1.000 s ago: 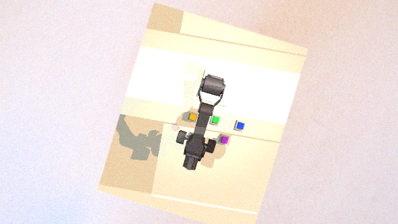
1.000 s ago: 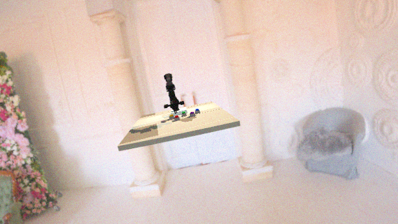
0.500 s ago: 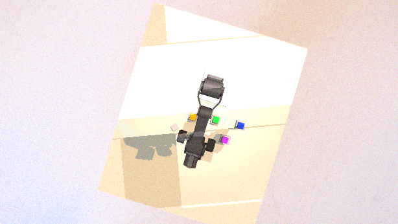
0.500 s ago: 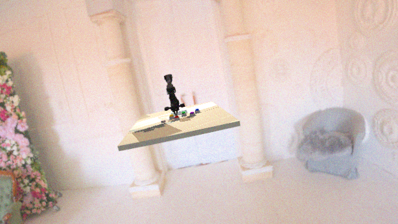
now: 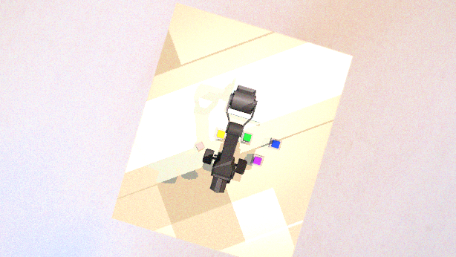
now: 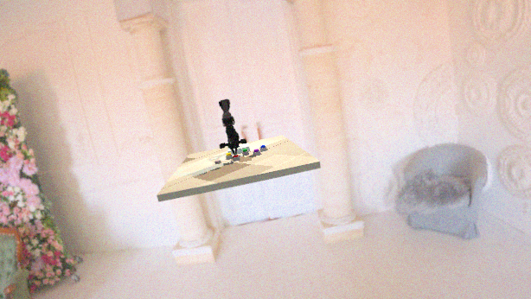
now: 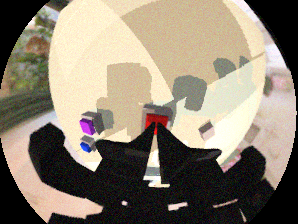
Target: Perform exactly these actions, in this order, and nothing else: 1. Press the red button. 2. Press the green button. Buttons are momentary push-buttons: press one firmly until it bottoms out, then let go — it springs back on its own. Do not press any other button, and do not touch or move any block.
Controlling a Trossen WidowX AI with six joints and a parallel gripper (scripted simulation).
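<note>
The red button lies 10 mm below my gripper tip. Round my gripper tip: yellow button: 110 mm behind, 40 mm to the right; green button: 120 mm behind, 80 mm to the left; purple button: 150 mm to the left, 30 mm behind.
</note>
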